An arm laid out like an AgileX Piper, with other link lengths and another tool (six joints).
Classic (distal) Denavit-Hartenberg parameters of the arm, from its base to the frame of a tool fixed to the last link. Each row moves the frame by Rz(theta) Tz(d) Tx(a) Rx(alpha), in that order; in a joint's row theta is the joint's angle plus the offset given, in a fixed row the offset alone. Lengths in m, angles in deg.
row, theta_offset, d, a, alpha
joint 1, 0, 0.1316, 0, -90
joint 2, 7.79, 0, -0.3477, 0
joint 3, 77.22, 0, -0.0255, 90
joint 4, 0, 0.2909, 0, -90
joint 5, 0, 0, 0, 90
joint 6, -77.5, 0.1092, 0.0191, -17.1
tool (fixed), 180, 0.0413, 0, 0
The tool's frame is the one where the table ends.
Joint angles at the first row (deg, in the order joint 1, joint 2, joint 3, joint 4, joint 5, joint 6):
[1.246, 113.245, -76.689, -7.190, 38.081, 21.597]
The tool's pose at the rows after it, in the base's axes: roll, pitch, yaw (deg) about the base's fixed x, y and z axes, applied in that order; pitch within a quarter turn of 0, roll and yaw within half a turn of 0; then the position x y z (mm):
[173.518, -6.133, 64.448, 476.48, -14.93, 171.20]
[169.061, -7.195, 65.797, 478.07, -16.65, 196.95]
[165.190, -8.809, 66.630, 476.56, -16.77, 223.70]
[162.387, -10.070, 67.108, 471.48, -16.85, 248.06]
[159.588, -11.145, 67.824, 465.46, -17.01, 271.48]
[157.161, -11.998, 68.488, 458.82, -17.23, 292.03]
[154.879, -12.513, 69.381, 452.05, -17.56, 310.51]
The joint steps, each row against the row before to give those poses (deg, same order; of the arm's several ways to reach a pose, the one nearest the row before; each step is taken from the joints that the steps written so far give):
[0.001, -1.908, 0.000, -1.715, -1.170, 0.001]
[0.000, -2.885, 0.000, -1.272, -1.579, 0.002]
[0.000, -3.074, 0.000, -0.270, -1.101, -0.001]
[-0.001, -2.932, 0.000, 0.001, -0.108, -0.002]
[0.000, -2.843, 0.000, 0.001, -0.134, -0.224]
[0.000, -2.546, 0.001, -0.001, 0.000, -0.231]
[0.000, -2.314, -0.002, 0.001, 0.001, -0.555]

